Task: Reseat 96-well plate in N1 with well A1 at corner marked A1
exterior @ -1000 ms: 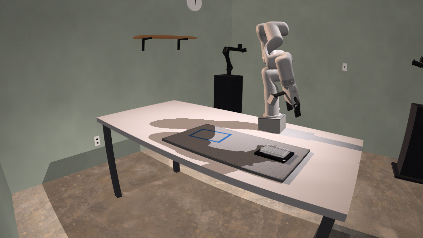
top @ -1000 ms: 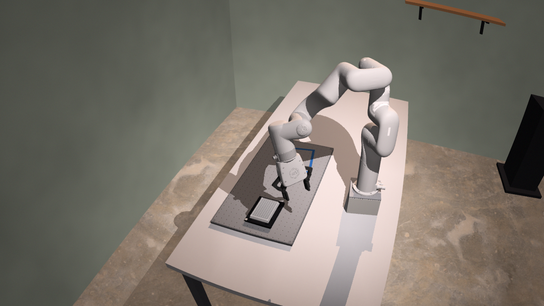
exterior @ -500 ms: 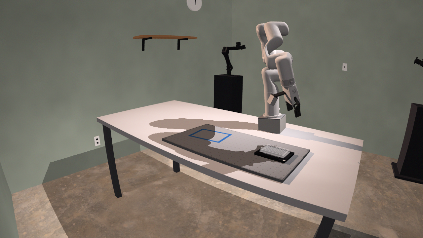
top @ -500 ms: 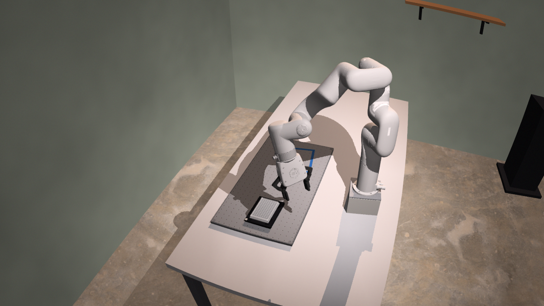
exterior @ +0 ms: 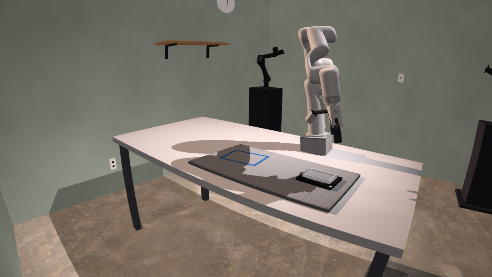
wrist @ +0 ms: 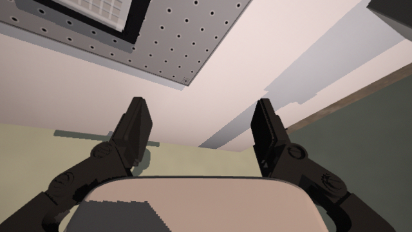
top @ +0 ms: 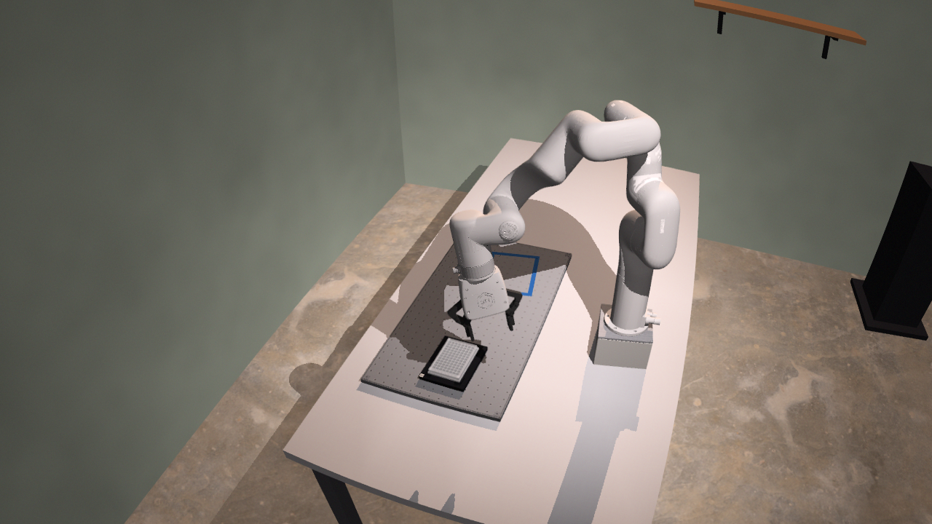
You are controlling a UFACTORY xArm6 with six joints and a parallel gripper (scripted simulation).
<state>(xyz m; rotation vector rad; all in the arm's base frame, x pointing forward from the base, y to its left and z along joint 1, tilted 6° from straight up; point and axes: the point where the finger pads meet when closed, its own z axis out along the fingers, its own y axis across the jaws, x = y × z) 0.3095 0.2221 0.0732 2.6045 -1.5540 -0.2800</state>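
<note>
My hand is 10 cm short of the clear 96-well plate, 2 cm to the left of it and 15 cm above it. The rest, counted from my hand: white A1 label: 16 cm ahead, 5 cm to the left, 15 cm below; then black plate nest N1: 10 cm ahead, 2 cm to the right, 16 cm below.
</note>
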